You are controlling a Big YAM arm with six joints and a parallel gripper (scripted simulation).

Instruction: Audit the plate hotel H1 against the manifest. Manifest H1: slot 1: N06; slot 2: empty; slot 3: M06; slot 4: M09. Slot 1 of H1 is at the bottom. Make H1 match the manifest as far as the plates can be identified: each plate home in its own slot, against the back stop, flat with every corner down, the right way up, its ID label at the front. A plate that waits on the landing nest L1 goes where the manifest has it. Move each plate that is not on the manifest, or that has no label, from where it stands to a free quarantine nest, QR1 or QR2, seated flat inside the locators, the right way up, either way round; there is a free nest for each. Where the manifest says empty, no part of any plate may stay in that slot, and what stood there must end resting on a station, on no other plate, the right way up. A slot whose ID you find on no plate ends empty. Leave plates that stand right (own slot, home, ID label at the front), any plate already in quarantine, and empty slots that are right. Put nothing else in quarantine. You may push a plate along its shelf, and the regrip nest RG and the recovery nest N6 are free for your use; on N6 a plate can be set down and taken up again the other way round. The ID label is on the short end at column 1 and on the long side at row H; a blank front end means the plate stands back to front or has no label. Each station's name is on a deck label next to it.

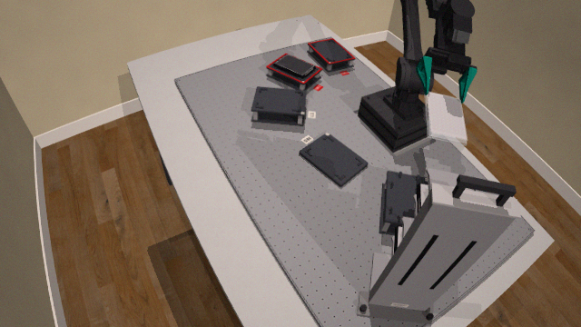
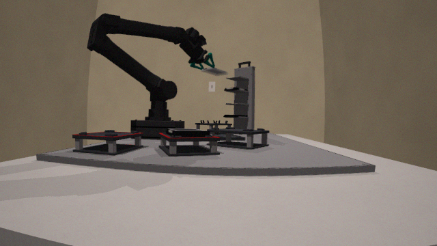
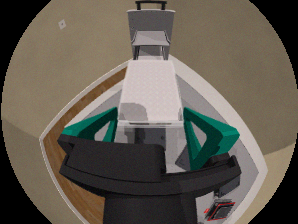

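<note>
The white plate is 40 mm ahead of my hand, 40 mm to the left of it and 20 mm below it. The rest, counted from my hand: H1 deck label: 50 mm ahead, 210 mm to the left, 360 mm below; plate hotel H1: 210 mm ahead, 240 mm to the left, 150 mm below; red-rimmed quarantine nest: 190 mm behind, 650 mm to the right, 320 mm below.
</note>
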